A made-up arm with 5 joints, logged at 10 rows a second.
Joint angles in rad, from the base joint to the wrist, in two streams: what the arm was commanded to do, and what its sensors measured. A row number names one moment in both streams.
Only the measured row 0 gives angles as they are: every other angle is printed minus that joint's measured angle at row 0.
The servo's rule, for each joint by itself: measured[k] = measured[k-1] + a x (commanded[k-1-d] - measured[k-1]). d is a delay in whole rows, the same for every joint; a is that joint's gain. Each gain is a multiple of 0.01, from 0.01 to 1. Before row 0 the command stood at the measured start. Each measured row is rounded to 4 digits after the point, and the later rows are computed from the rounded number. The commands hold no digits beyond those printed.
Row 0, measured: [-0.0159 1.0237 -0.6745 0.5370 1.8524]
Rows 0 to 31, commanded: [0.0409 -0.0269 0.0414 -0.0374 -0.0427]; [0.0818 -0.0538 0.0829 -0.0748 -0.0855]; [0.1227 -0.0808 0.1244 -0.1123 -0.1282]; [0.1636 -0.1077 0.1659 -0.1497 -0.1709]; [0.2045 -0.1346 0.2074 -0.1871 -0.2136]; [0.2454 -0.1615 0.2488 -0.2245 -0.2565]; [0.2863 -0.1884 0.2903 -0.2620 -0.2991]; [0.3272 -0.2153 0.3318 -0.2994 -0.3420]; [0.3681 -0.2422 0.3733 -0.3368 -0.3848]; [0.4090 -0.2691 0.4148 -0.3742 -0.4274]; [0.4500 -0.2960 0.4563 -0.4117 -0.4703]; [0.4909 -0.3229 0.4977 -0.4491 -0.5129]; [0.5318 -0.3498 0.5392 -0.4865 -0.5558]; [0.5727 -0.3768 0.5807 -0.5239 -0.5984]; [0.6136 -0.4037 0.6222 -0.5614 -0.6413]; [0.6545 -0.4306 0.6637 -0.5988 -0.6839]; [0.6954 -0.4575 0.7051 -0.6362 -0.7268]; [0.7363 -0.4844 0.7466 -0.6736 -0.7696]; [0.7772 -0.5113 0.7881 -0.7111 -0.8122]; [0.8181 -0.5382 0.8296 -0.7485 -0.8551]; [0.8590 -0.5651 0.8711 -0.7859 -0.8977]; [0.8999 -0.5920 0.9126 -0.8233 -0.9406]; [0.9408 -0.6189 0.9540 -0.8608 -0.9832]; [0.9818 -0.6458 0.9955 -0.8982 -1.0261]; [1.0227 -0.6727 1.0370 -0.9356 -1.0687]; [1.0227 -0.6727 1.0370 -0.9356 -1.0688]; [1.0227 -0.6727 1.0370 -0.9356 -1.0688]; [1.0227 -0.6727 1.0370 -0.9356 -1.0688]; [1.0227 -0.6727 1.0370 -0.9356 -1.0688]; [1.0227 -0.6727 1.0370 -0.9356 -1.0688]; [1.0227 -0.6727 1.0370 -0.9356 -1.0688]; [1.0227 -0.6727 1.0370 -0.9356 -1.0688]
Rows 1 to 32, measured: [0.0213 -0.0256 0.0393 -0.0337 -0.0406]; [0.0528 -0.0524 0.0807 -0.0707 -0.0833]; [0.0891 -0.0794 0.1222 -0.1081 -0.1260]; [0.1278 -0.1063 0.1637 -0.1455 -0.1687]; [0.1677 -0.1332 0.2052 -0.1829 -0.2114]; [0.2081 -0.1601 0.2466 -0.2203 -0.2542]; [0.2488 -0.1870 0.2881 -0.2578 -0.2969]; [0.2896 -0.2139 0.3296 -0.2952 -0.3397]; [0.3304 -0.2408 0.3711 -0.3326 -0.3825]; [0.3713 -0.2677 0.4126 -0.3700 -0.4252]; [0.4122 -0.2946 0.4541 -0.4075 -0.4680]; [0.4531 -0.3215 0.4955 -0.4449 -0.5107]; [0.4940 -0.3484 0.5370 -0.4823 -0.5535]; [0.5349 -0.3754 0.5785 -0.5197 -0.5962]; [0.5758 -0.4023 0.6200 -0.5572 -0.6390]; [0.6167 -0.4292 0.6615 -0.5946 -0.6817]; [0.6576 -0.4561 0.7029 -0.6320 -0.7245]; [0.6985 -0.4830 0.7444 -0.6694 -0.7673]; [0.7394 -0.5099 0.7859 -0.7069 -0.8100]; [0.7803 -0.5368 0.8274 -0.7443 -0.8528]; [0.8212 -0.5637 0.8689 -0.7817 -0.8955]; [0.8621 -0.5906 0.9104 -0.8191 -0.9383]; [0.9030 -0.6175 0.9518 -0.8566 -0.9810]; [0.9440 -0.6444 0.9933 -0.8940 -1.0238]; [0.9849 -0.6713 1.0348 -0.9314 -1.0665]; [1.0046 -0.6726 1.0369 -0.9352 -1.0687]; [1.0140 -0.6727 1.0370 -0.9356 -1.0688]; [1.0185 -0.6727 1.0370 -0.9356 -1.0688]; [1.0207 -0.6727 1.0370 -0.9356 -1.0688]; [1.0217 -0.6727 1.0370 -0.9356 -1.0688]; [1.0222 -0.6727 1.0370 -0.9356 -1.0688]; [1.0225 -0.6727 1.0370 -0.9356 -1.0688]
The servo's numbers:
d 0
a 0.52 0.95 0.95 0.90 0.95

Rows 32 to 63, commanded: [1.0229 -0.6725 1.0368 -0.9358 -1.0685]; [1.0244 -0.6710 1.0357 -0.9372 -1.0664]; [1.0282 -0.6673 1.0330 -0.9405 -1.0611]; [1.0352 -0.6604 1.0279 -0.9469 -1.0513]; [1.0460 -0.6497 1.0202 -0.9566 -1.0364]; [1.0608 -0.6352 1.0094 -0.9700 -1.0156]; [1.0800 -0.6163 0.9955 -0.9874 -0.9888]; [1.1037 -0.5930 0.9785 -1.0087 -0.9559]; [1.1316 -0.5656 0.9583 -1.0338 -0.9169]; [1.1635 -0.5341 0.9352 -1.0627 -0.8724]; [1.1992 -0.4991 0.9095 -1.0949 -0.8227]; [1.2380 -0.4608 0.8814 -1.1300 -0.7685]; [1.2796 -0.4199 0.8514 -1.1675 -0.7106]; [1.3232 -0.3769 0.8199 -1.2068 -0.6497]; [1.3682 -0.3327 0.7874 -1.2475 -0.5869]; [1.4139 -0.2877 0.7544 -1.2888 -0.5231]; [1.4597 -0.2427 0.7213 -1.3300 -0.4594]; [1.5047 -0.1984 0.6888 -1.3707 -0.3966]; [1.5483 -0.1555 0.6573 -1.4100 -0.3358]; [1.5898 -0.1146 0.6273 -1.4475 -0.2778]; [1.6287 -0.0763 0.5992 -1.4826 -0.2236]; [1.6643 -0.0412 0.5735 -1.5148 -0.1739]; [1.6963 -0.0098 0.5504 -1.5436 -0.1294]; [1.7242 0.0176 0.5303 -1.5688 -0.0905]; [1.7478 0.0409 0.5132 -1.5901 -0.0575]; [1.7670 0.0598 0.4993 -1.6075 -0.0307]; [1.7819 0.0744 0.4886 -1.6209 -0.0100]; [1.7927 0.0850 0.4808 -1.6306 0.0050]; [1.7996 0.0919 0.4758 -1.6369 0.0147]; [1.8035 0.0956 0.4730 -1.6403 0.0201]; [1.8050 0.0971 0.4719 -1.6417 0.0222]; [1.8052 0.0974 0.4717 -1.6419 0.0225]
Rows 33 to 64, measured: [1.0227 -0.6725 1.0368 -0.9358 -1.0685]; [1.0236 -0.6711 1.0358 -0.9371 -1.0665]; [1.0260 -0.6675 1.0331 -0.9402 -1.0614]; [1.0308 -0.6608 1.0282 -0.9462 -1.0518]; [1.0387 -0.6503 1.0206 -0.9556 -1.0372]; [1.0502 -0.6360 1.0100 -0.9686 -1.0167]; [1.0657 -0.6173 0.9962 -0.9855 -0.9902]; [1.0855 -0.5942 0.9794 -1.0064 -0.9576]; [1.1095 -0.5670 0.9594 -1.0311 -0.9189]; [1.1376 -0.5357 0.9364 -1.0595 -0.8747]; [1.1696 -0.5009 0.9108 -1.0914 -0.8253]; [1.2052 -0.4628 0.8829 -1.1261 -0.7713]; [1.2439 -0.4220 0.8530 -1.1634 -0.7136]; [1.2851 -0.3792 0.8216 -1.2025 -0.6529]; [1.3283 -0.3350 0.7891 -1.2430 -0.5902]; [1.3728 -0.2901 0.7561 -1.2842 -0.5265]; [1.4180 -0.2451 0.7230 -1.3254 -0.4628]; [1.4631 -0.2007 0.6905 -1.3662 -0.3999]; [1.5074 -0.1578 0.6590 -1.4056 -0.3390]; [1.5502 -0.1168 0.6289 -1.4433 -0.2809]; [1.5910 -0.0783 0.6007 -1.4787 -0.2265]; [1.6291 -0.0431 0.5749 -1.5112 -0.1765]; [1.6640 -0.0115 0.5516 -1.5404 -0.1318]; [1.6953 0.0161 0.5314 -1.5660 -0.0926]; [1.7226 0.0397 0.5141 -1.5877 -0.0593]; [1.7457 0.0588 0.5000 -1.6055 -0.0321]; [1.7645 0.0736 0.4892 -1.6194 -0.0111]; [1.7792 0.0844 0.4812 -1.6295 0.0042]; [1.7898 0.0915 0.4761 -1.6362 0.0142]; [1.7969 0.0954 0.4732 -1.6399 0.0198]; [1.8011 0.0970 0.4720 -1.6415 0.0221]; [1.8032 0.0974 0.4717 -1.6419 0.0225]
